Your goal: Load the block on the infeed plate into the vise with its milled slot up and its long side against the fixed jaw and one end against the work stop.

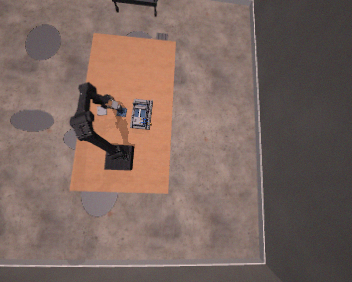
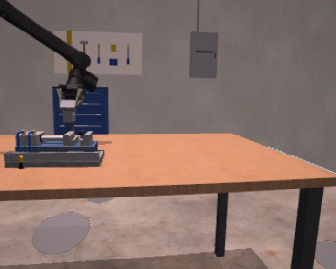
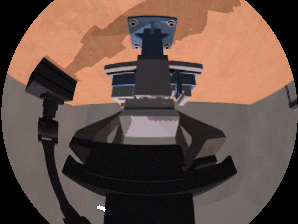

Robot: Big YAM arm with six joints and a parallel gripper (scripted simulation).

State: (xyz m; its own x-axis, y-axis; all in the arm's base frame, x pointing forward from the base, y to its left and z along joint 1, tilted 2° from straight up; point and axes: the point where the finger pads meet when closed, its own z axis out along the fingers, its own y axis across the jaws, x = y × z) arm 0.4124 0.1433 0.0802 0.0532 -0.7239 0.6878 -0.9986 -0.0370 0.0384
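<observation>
Right now the grey part is 10 mm to the left of my hand. Round my hand: vise: 20 mm ahead, 200 mm to the right, 140 mm below.
</observation>
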